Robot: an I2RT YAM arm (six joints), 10 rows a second.
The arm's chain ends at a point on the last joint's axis. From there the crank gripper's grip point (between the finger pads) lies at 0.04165 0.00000 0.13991 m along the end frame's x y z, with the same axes.
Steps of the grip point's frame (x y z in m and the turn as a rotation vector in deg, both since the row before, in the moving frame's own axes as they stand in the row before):
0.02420, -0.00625, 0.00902, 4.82, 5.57, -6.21
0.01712, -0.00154, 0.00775, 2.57, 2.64, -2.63
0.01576, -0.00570, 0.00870, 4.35, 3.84, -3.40
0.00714, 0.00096, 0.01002, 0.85, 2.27, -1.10
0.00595, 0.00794, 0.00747, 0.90, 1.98, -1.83
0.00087, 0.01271, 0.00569, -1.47, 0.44, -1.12
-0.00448, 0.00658, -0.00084, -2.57, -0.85, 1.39
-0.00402, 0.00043, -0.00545, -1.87, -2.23, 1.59
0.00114, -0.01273, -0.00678, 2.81, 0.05, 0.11
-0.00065, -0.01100, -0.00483, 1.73, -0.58, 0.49
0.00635, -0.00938, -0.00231, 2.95, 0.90, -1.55
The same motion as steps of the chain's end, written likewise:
0.01174, 0.01052, 0.01439, 4.82, 5.57, -6.21
0.01091, 0.00674, 0.01000, 2.57, 2.64, -2.63
0.00689, 0.00754, 0.01230, 4.35, 3.84, -3.40
0.00166, 0.00388, 0.01180, 0.85, 2.27, -1.10
0.00120, 0.01153, 0.00902, 0.90, 1.98, -1.83
-0.00023, 0.00995, 0.00605, -1.47, 0.44, -1.12
-0.00231, -0.00069, -0.00128, -2.57, -0.85, 1.39
0.00153, -0.00524, -0.00687, -1.87, -2.23, 1.59
0.00101, -0.00595, -0.00658, 2.81, 0.05, 0.11
0.00075, -0.00712, -0.00519, 1.73, -0.58, 0.49
0.00427, -0.00104, -0.00142, 2.95, 0.90, -1.55

